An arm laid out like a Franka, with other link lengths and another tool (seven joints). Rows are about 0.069 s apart.
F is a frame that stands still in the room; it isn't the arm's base.
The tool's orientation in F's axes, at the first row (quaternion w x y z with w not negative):
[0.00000, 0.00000, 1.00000, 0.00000]
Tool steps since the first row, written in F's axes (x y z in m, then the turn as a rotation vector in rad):
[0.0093, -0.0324, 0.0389, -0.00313, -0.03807, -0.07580]
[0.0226, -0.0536, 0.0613, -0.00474, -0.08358, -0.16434]
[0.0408, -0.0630, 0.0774, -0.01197, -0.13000, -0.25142]
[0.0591, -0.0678, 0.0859, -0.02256, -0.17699, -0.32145]
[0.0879, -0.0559, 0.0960, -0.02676, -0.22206, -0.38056]
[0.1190, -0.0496, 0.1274, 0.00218, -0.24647, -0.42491]
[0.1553, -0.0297, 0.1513, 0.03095, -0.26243, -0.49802]
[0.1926, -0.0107, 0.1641, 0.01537, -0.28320, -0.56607]
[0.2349, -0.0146, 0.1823, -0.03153, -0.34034, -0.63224]
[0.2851, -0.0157, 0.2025, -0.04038, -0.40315, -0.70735]
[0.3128, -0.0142, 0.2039, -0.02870, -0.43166, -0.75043]
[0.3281, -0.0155, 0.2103, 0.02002, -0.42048, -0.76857]
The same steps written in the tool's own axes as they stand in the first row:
[-0.0093, -0.0324, -0.0389, 0.00313, -0.03807, 0.07580]
[-0.0226, -0.0536, -0.0613, 0.00474, -0.08358, 0.16434]
[-0.0408, -0.0630, -0.0774, 0.01197, -0.13000, 0.25142]
[-0.0591, -0.0678, -0.0859, 0.02256, -0.17699, 0.32145]
[-0.0879, -0.0559, -0.0960, 0.02676, -0.22206, 0.38056]
[-0.1190, -0.0496, -0.1274, -0.00218, -0.24647, 0.42491]
[-0.1553, -0.0297, -0.1513, -0.03095, -0.26243, 0.49802]
[-0.1926, -0.0107, -0.1641, -0.01537, -0.28320, 0.56607]
[-0.2349, -0.0146, -0.1823, 0.03153, -0.34034, 0.63224]
[-0.2851, -0.0157, -0.2025, 0.04038, -0.40315, 0.70735]
[-0.3128, -0.0142, -0.2039, 0.02870, -0.43166, 0.75043]
[-0.3281, -0.0155, -0.2103, -0.02002, -0.42048, 0.76857]

